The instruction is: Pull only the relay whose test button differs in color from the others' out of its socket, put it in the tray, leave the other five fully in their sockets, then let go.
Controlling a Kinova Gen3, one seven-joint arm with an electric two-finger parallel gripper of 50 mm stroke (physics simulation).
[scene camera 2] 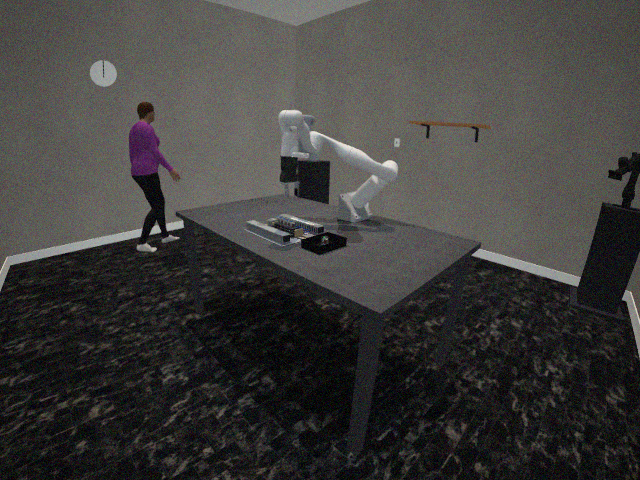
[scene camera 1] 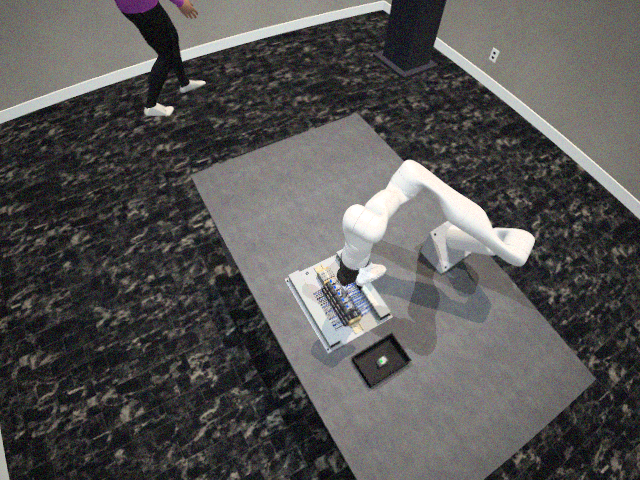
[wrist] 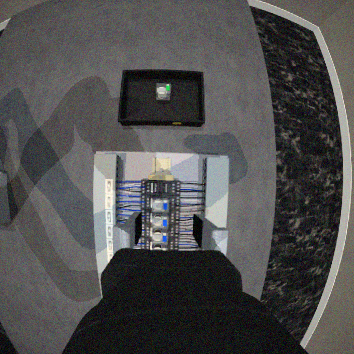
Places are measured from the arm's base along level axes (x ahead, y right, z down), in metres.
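Pixels of known places: gripper, fingertip midpoint: (scene camera 2: 291,196) (scene camera 1: 351,291) (wrist: 167,223); arm's base, link origin: (scene camera 2: 356,202) (scene camera 1: 454,236).
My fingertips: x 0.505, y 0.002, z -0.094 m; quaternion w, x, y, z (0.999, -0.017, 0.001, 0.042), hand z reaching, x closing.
Ahead of a thing's pixels: the offset from my fingertips to its top centre. "*": to the spot under its first point. Level surfaces: height alone.
The relay with the green test button {dy -0.211, dx +0.005, dz +0.139 m} (scene camera 1: 382,361) (scene camera 2: 325,240) (wrist: 163,91) rests inside the black tray {dy -0.205, dx +0.002, dz +0.151 m} (scene camera 2: 312,248) (wrist: 204,102). Relays with blue buttons sit in the socket row; three show clearly in the wrist view: one {dy +0.000, dx -0.008, dz +0.117 m} (wrist: 160,205), another {dy +0.028, dx -0.009, dz +0.117 m} (wrist: 158,220) and a third {dy +0.055, dx -0.011, dz +0.117 m} (wrist: 158,235). A further relay {dy +0.082, dx -0.013, dz +0.117 m} (wrist: 159,246) is partly hidden by the gripper body, and the rest of the row is hidden. The socket {* dy -0.025, dx -0.005, dz +0.154 m} (wrist: 160,188) at the tray end of the row holds no relay. My gripper (scene camera 2: 292,191) (wrist: 167,223) is open and empty, above the row, its fingers on either side of it.
The panel {* dy -0.014, dx +0.094, dz +0.143 m} (wrist: 216,192) has raised pale ducts along both sides and blue and black wires beside the sockets. A beige end block (wrist: 161,167) is at the tray end. The tray stands just beyond that end. A person (scene camera 1: 164,46) (scene camera 2: 144,149) is beyond the table {dz +0.186 m} (scene camera 2: 382,268).
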